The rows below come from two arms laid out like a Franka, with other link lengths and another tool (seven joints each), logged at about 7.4 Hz.
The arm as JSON. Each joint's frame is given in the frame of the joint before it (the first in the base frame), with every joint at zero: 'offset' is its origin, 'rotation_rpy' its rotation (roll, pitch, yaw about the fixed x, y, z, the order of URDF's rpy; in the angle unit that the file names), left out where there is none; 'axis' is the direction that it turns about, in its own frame. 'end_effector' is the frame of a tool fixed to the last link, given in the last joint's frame.
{
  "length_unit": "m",
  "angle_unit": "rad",
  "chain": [
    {
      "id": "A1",
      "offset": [
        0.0,
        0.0,
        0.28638
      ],
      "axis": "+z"
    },
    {
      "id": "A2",
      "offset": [
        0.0,
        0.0,
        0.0
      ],
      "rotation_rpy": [
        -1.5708,
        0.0,
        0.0
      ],
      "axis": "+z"
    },
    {
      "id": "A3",
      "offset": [
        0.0,
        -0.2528,
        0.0
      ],
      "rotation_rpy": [
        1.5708,
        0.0,
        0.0
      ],
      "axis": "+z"
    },
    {
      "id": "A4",
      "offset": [
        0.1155,
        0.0,
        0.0
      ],
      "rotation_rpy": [
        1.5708,
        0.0,
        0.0
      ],
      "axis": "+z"
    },
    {
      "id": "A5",
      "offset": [
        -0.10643,
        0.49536,
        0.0
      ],
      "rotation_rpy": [
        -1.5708,
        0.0,
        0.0
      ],
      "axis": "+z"
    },
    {
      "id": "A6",
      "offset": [
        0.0,
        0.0,
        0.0
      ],
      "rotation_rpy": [
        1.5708,
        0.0,
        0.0
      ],
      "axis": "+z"
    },
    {
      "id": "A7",
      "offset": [
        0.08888,
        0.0,
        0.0
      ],
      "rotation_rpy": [
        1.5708,
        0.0,
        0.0
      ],
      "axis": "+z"
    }
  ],
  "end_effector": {
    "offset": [
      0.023,
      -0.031,
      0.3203
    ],
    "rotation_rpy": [
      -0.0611,
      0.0,
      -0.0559
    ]
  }
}
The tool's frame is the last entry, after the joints.
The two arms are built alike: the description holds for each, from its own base.
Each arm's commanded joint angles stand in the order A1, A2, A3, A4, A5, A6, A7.
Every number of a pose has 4 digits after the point.
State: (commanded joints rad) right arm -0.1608 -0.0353 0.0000 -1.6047 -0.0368 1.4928 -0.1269; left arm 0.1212 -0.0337 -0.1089 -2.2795 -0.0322 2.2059 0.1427
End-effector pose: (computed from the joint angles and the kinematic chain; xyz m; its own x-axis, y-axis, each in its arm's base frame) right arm 0.6793 -0.0883 0.3216 0.9964 0.0196 -0.0819 0.0264 -0.9962 0.0831; left arm 0.6625 0.0306 -0.0089 0.9977 -0.0551 -0.0382 -0.0517 -0.9950 0.0858
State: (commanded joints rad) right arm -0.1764 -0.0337 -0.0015 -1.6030 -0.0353 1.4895 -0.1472; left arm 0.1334 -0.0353 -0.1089 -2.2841 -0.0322 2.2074 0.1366
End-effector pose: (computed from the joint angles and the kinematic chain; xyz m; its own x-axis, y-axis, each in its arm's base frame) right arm 0.6765 -0.0988 0.3213 0.9961 0.0229 -0.0851 0.0296 -0.9964 0.0792; left arm 0.6603 0.0389 -0.0102 0.9985 -0.0368 -0.0399 -0.0333 -0.9958 0.0855
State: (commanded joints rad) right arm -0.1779 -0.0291 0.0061 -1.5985 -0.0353 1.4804 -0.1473; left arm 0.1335 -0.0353 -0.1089 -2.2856 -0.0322 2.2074 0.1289
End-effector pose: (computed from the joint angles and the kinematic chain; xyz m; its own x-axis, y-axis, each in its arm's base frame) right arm 0.6753 -0.0944 0.3200 0.9951 0.0288 -0.0942 0.0362 -0.9963 0.0776; left arm 0.6592 0.0391 -0.0110 0.9987 -0.0290 -0.0416 -0.0254 -0.9960 0.0852
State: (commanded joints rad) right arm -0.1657 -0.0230 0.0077 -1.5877 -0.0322 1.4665 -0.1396; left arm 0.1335 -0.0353 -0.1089 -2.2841 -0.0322 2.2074 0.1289
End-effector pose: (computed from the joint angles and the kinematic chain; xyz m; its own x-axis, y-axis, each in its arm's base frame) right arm 0.6750 -0.0840 0.3210 0.9941 0.0349 -0.1024 0.0425 -0.9964 0.0734; left arm 0.6601 0.0391 -0.0102 0.9988 -0.0290 -0.0401 -0.0255 -0.9960 0.0852
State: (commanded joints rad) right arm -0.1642 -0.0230 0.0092 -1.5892 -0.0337 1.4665 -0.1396; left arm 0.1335 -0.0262 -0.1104 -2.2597 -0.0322 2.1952 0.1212
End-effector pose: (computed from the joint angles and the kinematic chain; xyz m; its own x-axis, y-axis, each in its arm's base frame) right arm 0.6748 -0.0824 0.3201 0.9938 0.0377 -0.1042 0.0456 -0.9962 0.0746; left arm 0.6667 0.0381 -0.0039 0.9990 -0.0232 -0.0371 -0.0200 -0.9961 0.0859
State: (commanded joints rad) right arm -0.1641 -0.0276 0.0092 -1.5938 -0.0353 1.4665 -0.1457; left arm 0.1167 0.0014 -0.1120 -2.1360 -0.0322 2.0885 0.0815
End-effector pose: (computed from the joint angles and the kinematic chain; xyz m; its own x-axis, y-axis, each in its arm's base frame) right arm 0.6734 -0.0825 0.3206 0.9936 0.0437 -0.1046 0.0518 -0.9958 0.0756; left arm 0.6889 0.0251 0.0367 0.9988 -0.0050 -0.0484 -0.0006 -0.9960 0.0895
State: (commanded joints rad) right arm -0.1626 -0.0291 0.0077 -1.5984 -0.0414 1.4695 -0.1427; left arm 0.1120 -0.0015 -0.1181 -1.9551 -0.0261 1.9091 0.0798
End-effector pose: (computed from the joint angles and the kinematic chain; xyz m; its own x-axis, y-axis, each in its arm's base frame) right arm 0.6731 -0.0846 0.3191 0.9936 0.0402 -0.1058 0.0490 -0.9954 0.0818; left arm 0.7142 0.0178 0.1274 0.9988 -0.0213 -0.0440 -0.0175 -0.9961 0.0860
